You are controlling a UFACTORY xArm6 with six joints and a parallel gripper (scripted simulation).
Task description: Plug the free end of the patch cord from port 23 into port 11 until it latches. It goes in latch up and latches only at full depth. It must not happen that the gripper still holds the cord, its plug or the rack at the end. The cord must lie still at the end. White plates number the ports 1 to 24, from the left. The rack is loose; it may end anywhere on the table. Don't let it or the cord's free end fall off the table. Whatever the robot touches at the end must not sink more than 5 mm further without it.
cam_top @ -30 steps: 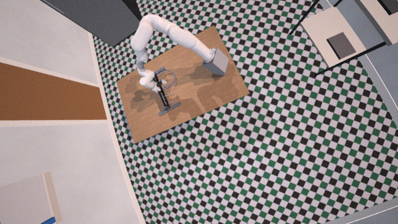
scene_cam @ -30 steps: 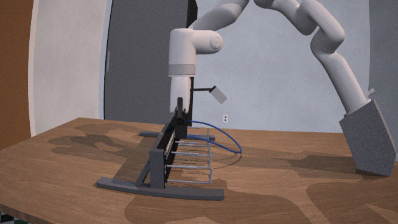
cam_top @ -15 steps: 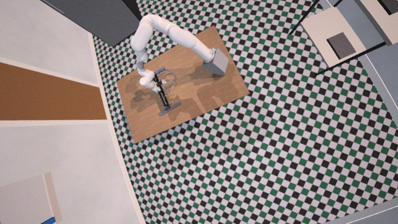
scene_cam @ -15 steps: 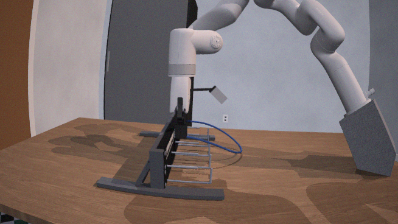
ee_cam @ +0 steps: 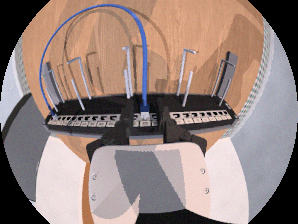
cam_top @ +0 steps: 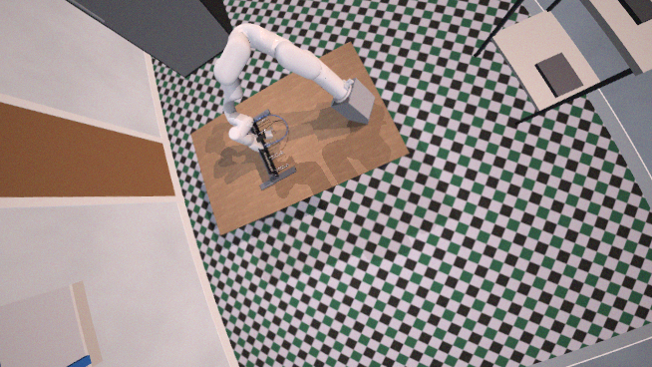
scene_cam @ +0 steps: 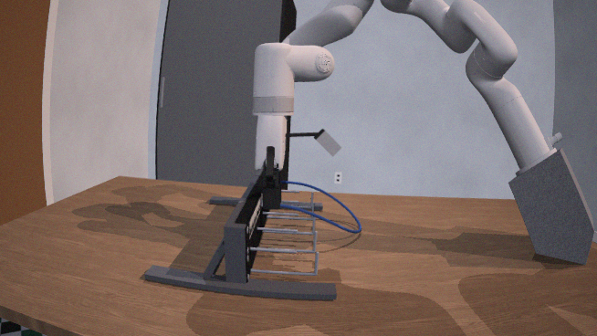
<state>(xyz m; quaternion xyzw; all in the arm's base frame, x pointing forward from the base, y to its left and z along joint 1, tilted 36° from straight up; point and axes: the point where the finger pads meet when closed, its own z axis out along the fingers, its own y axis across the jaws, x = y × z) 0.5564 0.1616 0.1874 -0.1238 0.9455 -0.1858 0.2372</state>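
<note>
Right now the plug is 20 mm ahead of my hand and 20 mm below it.
</note>
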